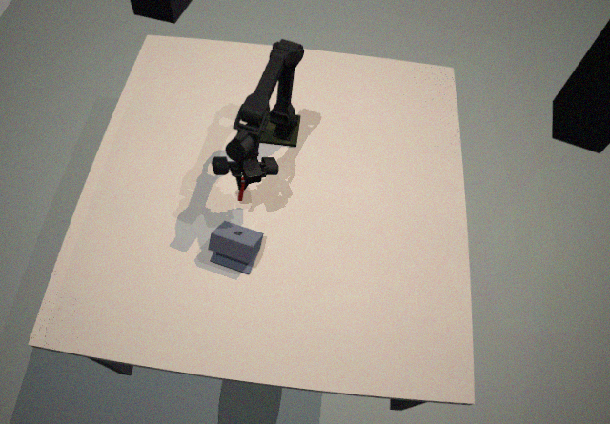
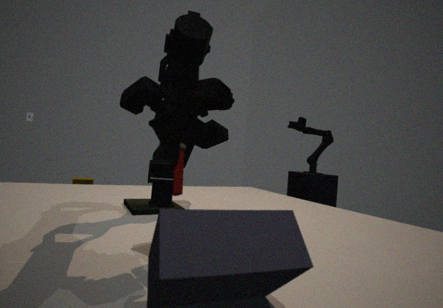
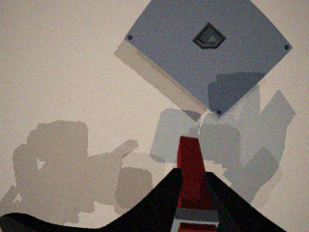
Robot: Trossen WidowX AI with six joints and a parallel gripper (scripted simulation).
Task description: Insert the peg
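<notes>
The blue-grey sloped panel is 130 mm ahead of my gripper tip, 30 mm to the left of it and 80 mm below it. Also, from my gripper tip: red peg (10 mm behind, 10 mm above).
</notes>
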